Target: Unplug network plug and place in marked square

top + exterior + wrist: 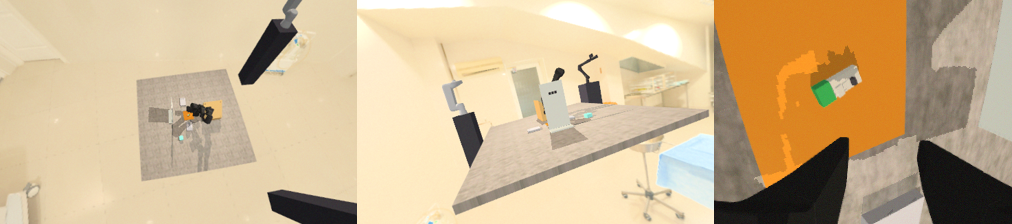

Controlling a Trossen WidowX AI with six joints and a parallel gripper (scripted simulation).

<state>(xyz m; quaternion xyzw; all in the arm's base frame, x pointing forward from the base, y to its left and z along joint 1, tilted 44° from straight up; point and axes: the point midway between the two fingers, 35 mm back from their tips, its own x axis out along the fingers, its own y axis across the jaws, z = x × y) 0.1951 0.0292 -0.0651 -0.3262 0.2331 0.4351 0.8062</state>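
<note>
Now: gripper tip 5 cm above the network plug, 1 cm to the right of it and 1 cm short of it. Round my gripper tip: orange marked square: 6 cm below, 1 cm to the left, 1 cm ahead; teal block: 29 cm to the left, 13 cm ahead, 5 cm below; grey panel: 21 cm ahead, 10 cm above.
</note>
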